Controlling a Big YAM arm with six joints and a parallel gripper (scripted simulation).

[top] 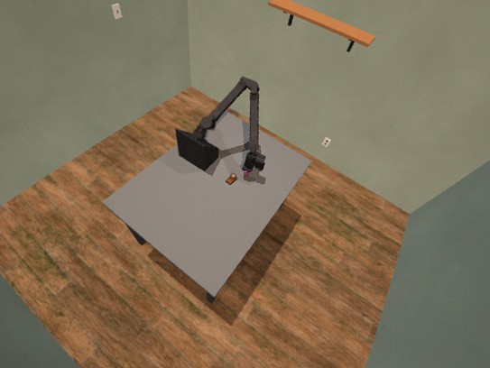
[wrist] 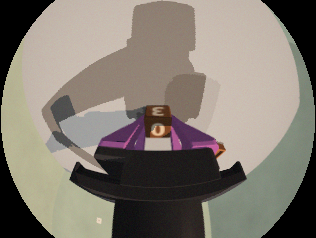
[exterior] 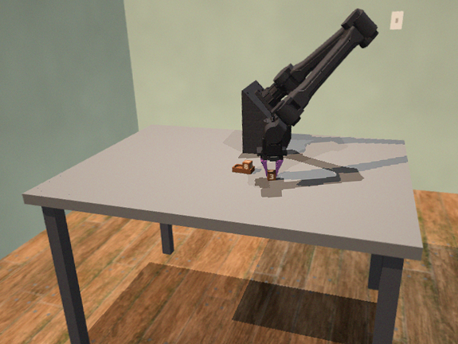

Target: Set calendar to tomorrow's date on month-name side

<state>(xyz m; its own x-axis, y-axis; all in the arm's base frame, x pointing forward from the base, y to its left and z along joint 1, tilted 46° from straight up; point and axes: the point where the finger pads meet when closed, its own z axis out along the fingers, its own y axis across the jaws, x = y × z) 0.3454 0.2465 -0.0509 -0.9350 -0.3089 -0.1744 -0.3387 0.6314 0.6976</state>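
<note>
Right now the small brown calendar tray is 40 mm behind my hand, 120 mm to the right of it and 10 mm below it.
</note>
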